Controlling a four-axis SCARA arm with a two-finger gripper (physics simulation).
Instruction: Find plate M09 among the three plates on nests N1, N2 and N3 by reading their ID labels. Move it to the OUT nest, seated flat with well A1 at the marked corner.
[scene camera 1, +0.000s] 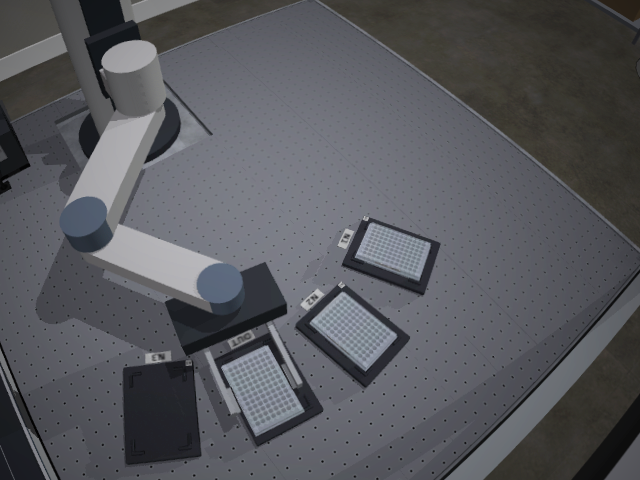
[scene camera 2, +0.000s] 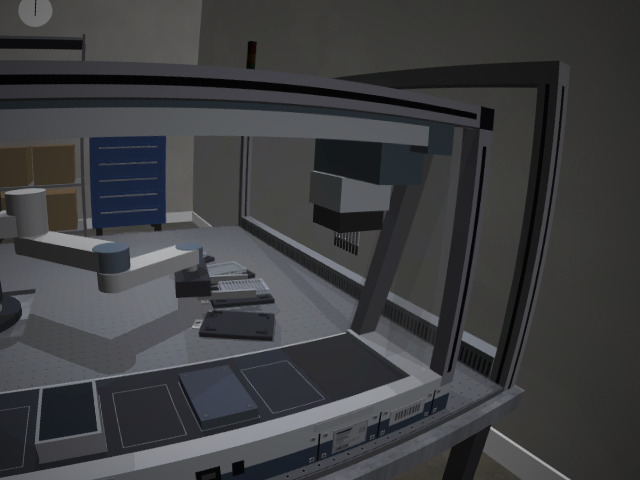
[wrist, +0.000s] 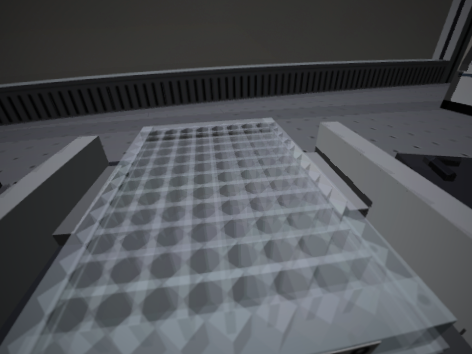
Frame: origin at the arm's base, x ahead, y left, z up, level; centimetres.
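Where they show: gripper, between the fingertips: (scene camera 1: 267, 400) (scene camera 2: 251, 285) (wrist: 214, 147).
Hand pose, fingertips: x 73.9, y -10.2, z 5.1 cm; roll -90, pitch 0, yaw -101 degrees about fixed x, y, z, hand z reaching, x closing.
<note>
Things, the pixels of their centre, and the offset from my fingertips. "spot": a spot on its surface instead.
- clear 96-well plate, middle of its body: (wrist: 215, 185) (scene camera 1: 261, 388) dx -2.3, dy +0.5, dz -0.7 cm
- nest N1, a spot on its surface: (scene camera 1: 354, 263) spot: dx -12.3, dy +28.4, dz -2.6 cm
- nest N2, a spot on its surface: (scene camera 1: 364, 378) spot: dx +5.9, dy +15.3, dz -2.6 cm
- Nest N3, middle of its body: (scene camera 1: 159, 410) (scene camera 2: 238, 323) dx -9.5, dy -15.0, dz -2.9 cm
My gripper (scene camera 1: 266, 397) (scene camera 2: 249, 286) (wrist: 213, 147) is shut on the clear 96-well plate (scene camera 1: 262, 388) (scene camera 2: 241, 285) (wrist: 205, 205), a finger along each long side. The plate looks level, slightly above the dark OUT nest (scene camera 1: 313, 408) (scene camera 2: 261, 299) and roughly lined up with it. Its label is cut off at the wrist view's bottom edge and unreadable. The OUT nest's marked corner is hidden. Plates sit on nest N1 (scene camera 1: 354, 263) and nest N2 (scene camera 1: 364, 378); their IDs cannot be read. Nest N3 (scene camera 1: 160, 413) (scene camera 2: 237, 325) (wrist: 455, 185) holds no plate.
The N2 nest lies close beside the OUT nest on one side, N3 on the other. In scene camera 2, a deck (scene camera 2: 330, 356) with a grey block (scene camera 2: 219, 395) stands beyond N3. A pipetting head (scene camera 2: 348, 196) hangs from an overhead beam (scene camera 2: 232, 121).
</note>
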